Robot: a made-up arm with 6 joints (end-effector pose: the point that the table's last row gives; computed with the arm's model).
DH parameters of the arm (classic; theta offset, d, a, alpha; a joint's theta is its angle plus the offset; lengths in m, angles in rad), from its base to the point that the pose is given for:
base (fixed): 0.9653 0 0.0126 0
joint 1: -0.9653 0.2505 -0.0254 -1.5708
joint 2: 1.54 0 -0.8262 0
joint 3: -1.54 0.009 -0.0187 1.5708
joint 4: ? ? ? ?
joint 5: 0 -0.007 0.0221 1.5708
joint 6: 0 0.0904 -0.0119 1.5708
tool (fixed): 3.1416 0.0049 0 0
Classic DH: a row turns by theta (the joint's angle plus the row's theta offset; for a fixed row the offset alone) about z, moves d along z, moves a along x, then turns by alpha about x.
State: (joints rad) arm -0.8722 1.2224 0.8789 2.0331 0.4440 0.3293
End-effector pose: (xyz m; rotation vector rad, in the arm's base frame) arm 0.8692 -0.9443 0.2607 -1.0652 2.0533 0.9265
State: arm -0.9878 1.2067 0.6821 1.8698 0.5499 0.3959
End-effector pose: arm 0.7809 -1.0649 0.3918 -1.2251 2.0954 0.6748
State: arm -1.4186 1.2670 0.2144 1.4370 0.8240 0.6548
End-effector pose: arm 0.2770 -1.3091 0.5673 -1.2417 2.3911 0.3627
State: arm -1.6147 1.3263 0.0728 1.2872 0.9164 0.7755
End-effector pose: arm 0.0149 -1.3388 0.5572 -1.0678 2.5163 0.4050
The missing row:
joint 4: 0 0.5419 -0.0163 -1.5708
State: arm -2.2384 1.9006 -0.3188 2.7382 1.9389 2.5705
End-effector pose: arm -0.7307 -0.9892 0.0680 -1.4493 0.1021 0.7242
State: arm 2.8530 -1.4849 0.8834 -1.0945 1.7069 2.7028
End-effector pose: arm 1.1019 -0.2569 0.7075 2.0586 0.3588 -2.2937
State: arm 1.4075 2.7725 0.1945 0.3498 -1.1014 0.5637
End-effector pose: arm 0.1257 0.4933 -1.0804 2.3829 -0.4004 1.1045
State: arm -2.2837 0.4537 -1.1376 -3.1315 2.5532 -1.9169
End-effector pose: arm 0.0097 0.0088 1.3345 0.4265 2.1285 1.9633
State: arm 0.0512 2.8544 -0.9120 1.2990 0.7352 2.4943
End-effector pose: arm 0.7775 0.1236 -0.7563 -0.5035 0.8080 2.4190
